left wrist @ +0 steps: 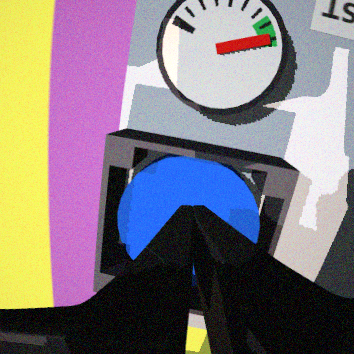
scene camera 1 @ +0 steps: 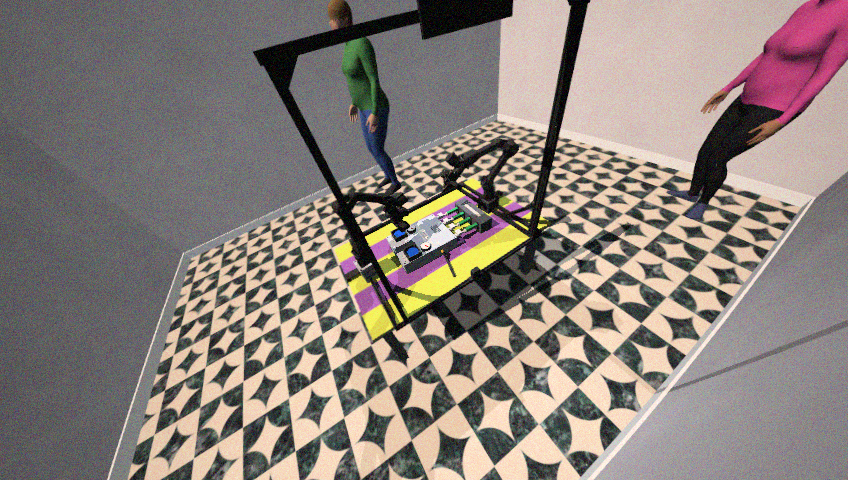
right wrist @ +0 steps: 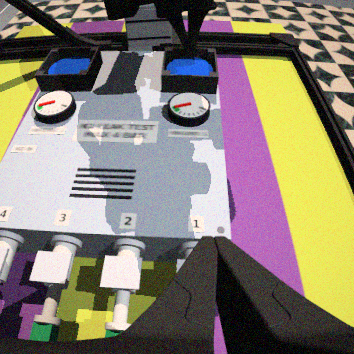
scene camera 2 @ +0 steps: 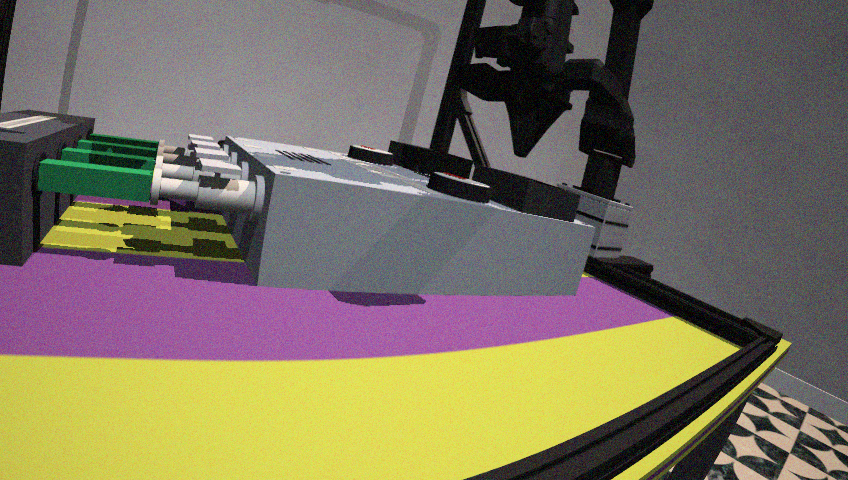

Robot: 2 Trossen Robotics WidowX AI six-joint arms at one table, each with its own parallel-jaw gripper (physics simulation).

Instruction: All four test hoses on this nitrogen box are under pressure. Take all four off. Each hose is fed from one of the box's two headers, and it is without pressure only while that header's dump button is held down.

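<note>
The grey nitrogen box has two blue dump buttons. My left gripper is shut and empty, over one blue button; contact cannot be told. The gauge beside it has its needle at the green zone. The other button has its own gauge. Hoses with green sleeves meet the white fittings. Fittings 2 and 3 show; fitting 1 is mostly hidden behind my right gripper, shut and empty.
A dark block stands at the hoses' far ends. Black frame rails edge the yellow and purple table top. A thin dark stick with a yellow end is near the box. Two people stand beyond the table.
</note>
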